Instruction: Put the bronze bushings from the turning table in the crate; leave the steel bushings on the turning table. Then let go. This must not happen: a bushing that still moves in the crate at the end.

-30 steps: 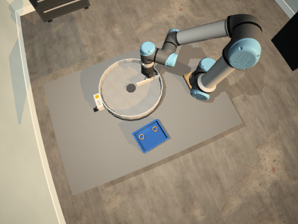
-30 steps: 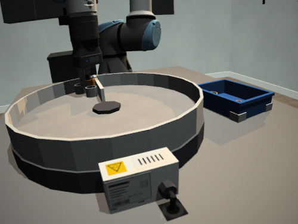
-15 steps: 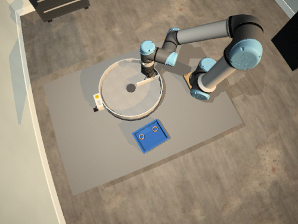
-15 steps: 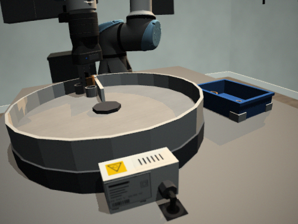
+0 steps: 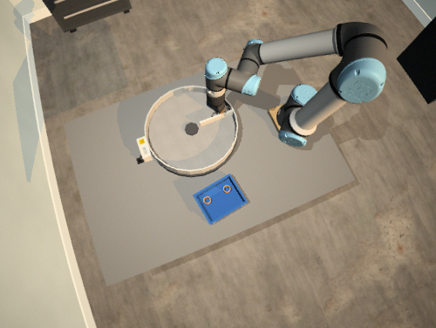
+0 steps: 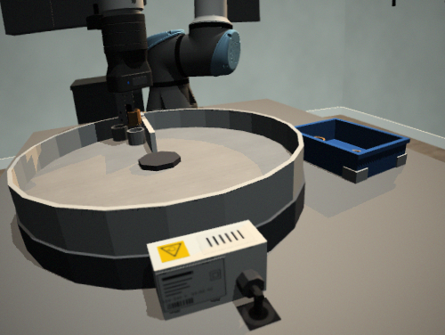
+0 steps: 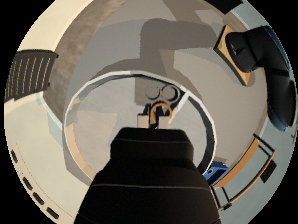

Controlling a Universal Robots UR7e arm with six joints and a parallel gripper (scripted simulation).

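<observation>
My hand is 36 cm to the right of the blue crate, 18 cm short of it and 8 cm above it. Also, from my hand: round turning table (15 cm ahead, 5 cm below, 2 cm to the left).
</observation>
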